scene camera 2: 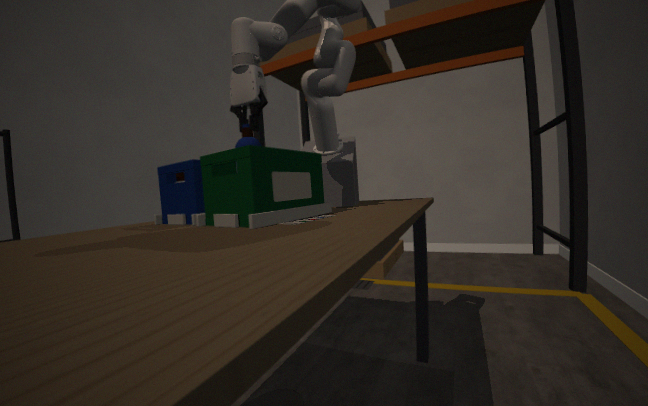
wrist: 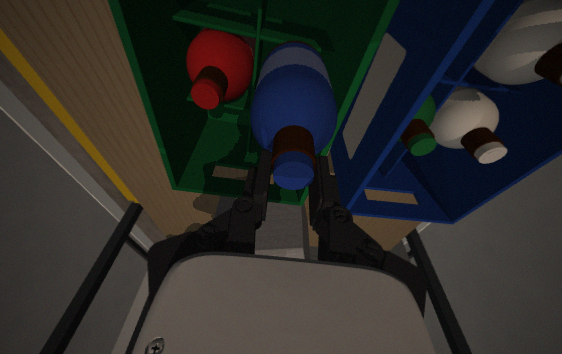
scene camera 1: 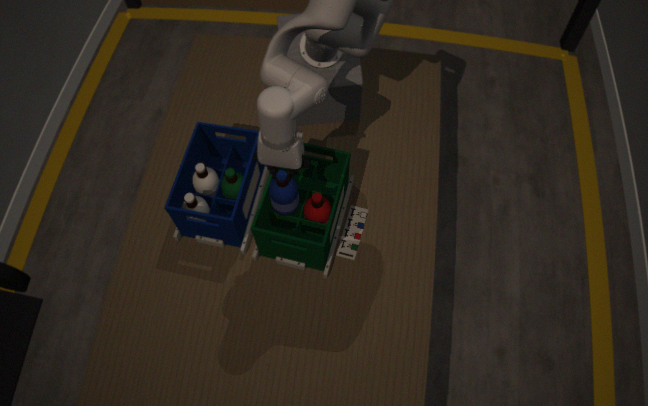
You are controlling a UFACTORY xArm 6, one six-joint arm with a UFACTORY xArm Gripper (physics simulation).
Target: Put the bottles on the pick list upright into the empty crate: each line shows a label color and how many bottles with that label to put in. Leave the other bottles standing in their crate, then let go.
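Places are measured from the arm's base along level axes (x ahead, y left, z up), in metres.
Pixels of known places: gripper, fingertip midpoint: [scene camera 2: 249, 131] [wrist: 291, 167] [scene camera 1: 282, 175]; arm's base, link origin: [scene camera 2: 328, 148].
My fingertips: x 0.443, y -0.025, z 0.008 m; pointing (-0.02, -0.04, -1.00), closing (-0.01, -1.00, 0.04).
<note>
Ahead of a thing's pixels: the offset from my fingertips to its top centre. "pt": to the spot under its first point. Level surfaces: height alone.
My gripper [scene camera 2: 246, 129] [wrist: 291, 167] is shut on the brown neck of a blue bottle {dx +0.007, dy -0.001, dz +0.018 m} [scene camera 1: 284, 192] [scene camera 2: 247, 143] [wrist: 294, 100]. The bottle is upright, partly down inside the green crate [scene camera 1: 290, 250] [scene camera 2: 227, 195] [wrist: 190, 172], left of the centre divider in scene camera 1; its base is hidden. A red bottle {dx +0.003, dy +0.083, dz -0.082 m} [scene camera 1: 317, 210] [wrist: 220, 60] stands right of that divider. The blue crate {dx -0.035, dy -0.198, dz -0.069 m} [scene camera 1: 215, 230] [scene camera 2: 180, 200] [wrist: 435, 212] holds a green-capped bottle {dx -0.036, dy -0.156, dz -0.082 m} [scene camera 1: 231, 186] [wrist: 422, 144] and two white bottles {dx -0.040, dy -0.241, dz -0.082 m} [scene camera 1: 205, 180] {dx +0.052, dy -0.245, dz -0.082 m} [scene camera 1: 196, 204] [wrist: 467, 115] [wrist: 520, 45]. The pick list {dx +0.013, dy +0.182, dz -0.243 m} [scene camera 1: 353, 232] has white, blue, red and green marks; its counts are too small to read.
The blue crate stands close beside the green crate, with white rails {pt dx +0.141, dy +0.033, dz -0.216 m} [scene camera 1: 291, 263] around their bases on the wooden table {dz -0.245 m} [scene camera 1: 320, 370] [scene camera 2: 125, 315]. The arm's base is behind the crates. An orange-edged shelf [scene camera 2: 435, 22] is at the back in scene camera 2.
</note>
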